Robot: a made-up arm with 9 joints.
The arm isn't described. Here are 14 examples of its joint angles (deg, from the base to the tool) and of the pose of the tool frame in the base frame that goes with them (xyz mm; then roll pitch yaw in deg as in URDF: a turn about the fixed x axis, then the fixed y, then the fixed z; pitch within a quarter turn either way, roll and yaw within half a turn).
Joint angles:
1: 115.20 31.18 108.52 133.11 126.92 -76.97 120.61 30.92 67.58
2: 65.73 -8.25 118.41 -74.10 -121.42 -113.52 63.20 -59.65 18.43
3: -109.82 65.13 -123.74 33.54 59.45 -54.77 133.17 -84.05 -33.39
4: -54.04 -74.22 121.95 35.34 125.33 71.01 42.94 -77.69 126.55
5: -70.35 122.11 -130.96 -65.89 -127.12 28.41 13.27 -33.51 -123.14
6: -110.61 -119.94 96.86 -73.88 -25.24 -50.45 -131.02 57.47 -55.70
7: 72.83 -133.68 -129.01 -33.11 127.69 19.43 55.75 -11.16 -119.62
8: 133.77 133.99 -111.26 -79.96 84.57 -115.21 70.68 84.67 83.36
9: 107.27 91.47 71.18 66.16 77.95 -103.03 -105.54 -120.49 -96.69
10: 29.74 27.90 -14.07 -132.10 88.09 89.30 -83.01 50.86 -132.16
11: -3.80 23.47 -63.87 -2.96 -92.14 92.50 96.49 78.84 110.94
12: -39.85 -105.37 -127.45 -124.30 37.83 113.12 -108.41 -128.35 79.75
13: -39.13 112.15 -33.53 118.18 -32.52 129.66 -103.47 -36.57 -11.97
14: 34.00 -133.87 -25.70 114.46 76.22 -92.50 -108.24 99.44 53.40
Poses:
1: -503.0 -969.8 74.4 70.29 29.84 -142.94
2: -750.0 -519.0 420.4 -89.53 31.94 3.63
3: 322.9 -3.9 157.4 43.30 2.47 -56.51
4: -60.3 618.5 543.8 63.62 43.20 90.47
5: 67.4 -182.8 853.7 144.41 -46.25 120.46
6: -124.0 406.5 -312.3 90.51 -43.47 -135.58
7: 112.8 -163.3 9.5 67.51 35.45 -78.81
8: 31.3 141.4 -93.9 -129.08 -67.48 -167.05
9: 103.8 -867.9 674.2 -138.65 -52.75 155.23
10: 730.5 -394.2 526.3 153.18 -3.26 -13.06
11: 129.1 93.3 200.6 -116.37 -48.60 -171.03
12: -511.5 678.5 726.4 69.11 -45.63 14.26
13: 105.1 -416.6 125.1 -40.35 69.68 6.91
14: 708.6 198.7 922.6 82.10 -12.03 -150.58
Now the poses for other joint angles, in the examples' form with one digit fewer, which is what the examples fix.
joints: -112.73 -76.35 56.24 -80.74 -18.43 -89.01 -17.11 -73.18 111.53
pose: 259 -87 -87 129.4 -49.3 120.1
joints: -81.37 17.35 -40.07 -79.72 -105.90 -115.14 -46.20 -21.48 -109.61
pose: 890 -140 -79 -28.4 -54.1 17.7
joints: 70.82 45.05 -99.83 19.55 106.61 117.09 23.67 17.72 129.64
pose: -156 134 568 119.7 54.9 152.5
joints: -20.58 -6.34 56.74 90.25 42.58 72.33 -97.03 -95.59 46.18
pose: 216 -655 714 -142.9 -16.7 -16.7
